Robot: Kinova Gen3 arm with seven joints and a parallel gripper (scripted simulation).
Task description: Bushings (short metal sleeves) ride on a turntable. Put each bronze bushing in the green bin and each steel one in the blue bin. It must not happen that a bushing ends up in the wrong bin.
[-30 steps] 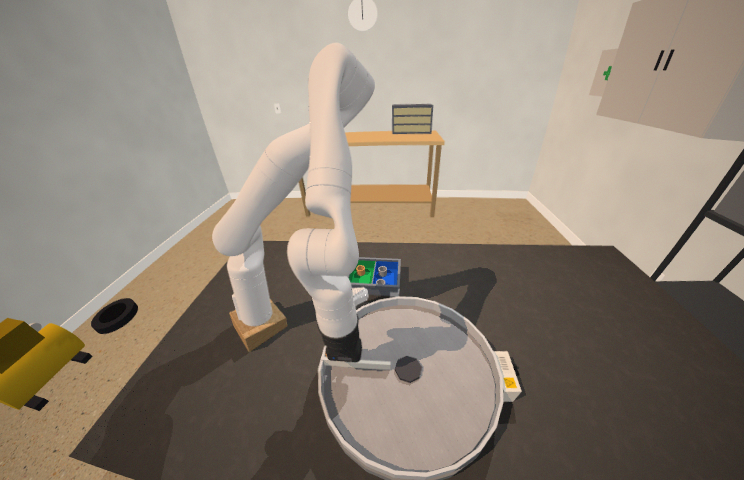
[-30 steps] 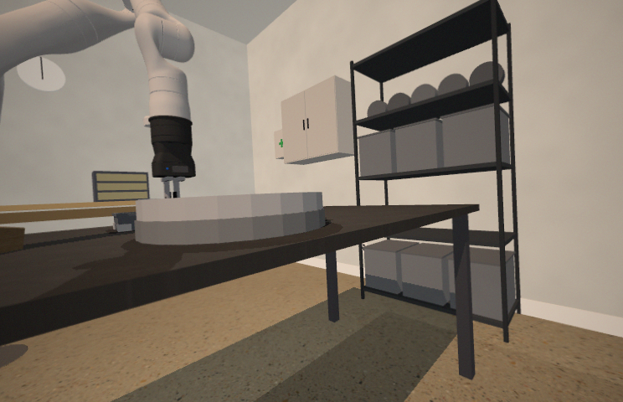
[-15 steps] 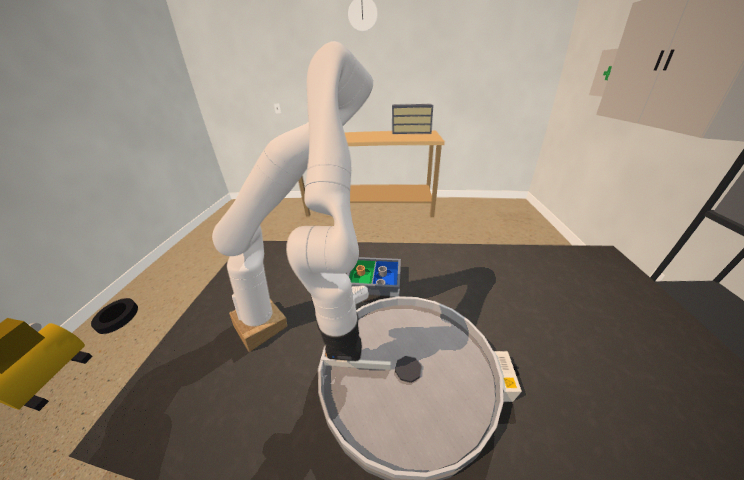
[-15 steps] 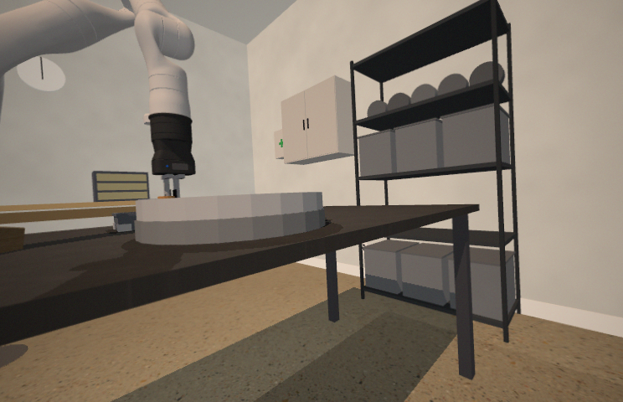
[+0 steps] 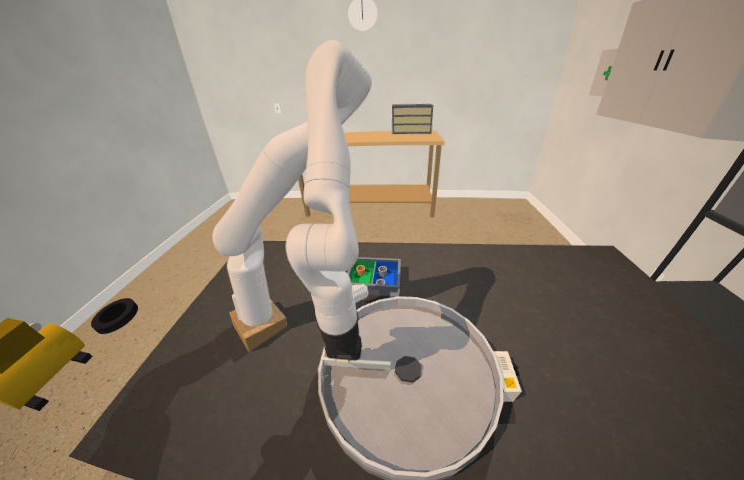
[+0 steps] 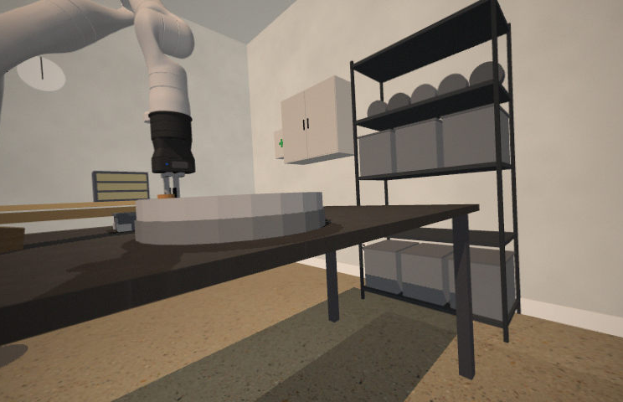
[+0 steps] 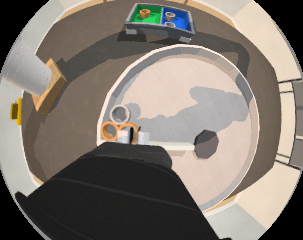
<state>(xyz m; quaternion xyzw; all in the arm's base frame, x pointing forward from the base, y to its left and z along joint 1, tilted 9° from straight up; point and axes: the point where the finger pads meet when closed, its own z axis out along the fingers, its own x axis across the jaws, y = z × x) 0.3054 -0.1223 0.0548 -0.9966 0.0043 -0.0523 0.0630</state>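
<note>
My hand is 340 mm to the right of the green bin, 60 mm above it and 30 mm short of it. From my hand the other things lie so: turntable 140 mm ahead, 30 mm below, 20 mm to the right.
</note>
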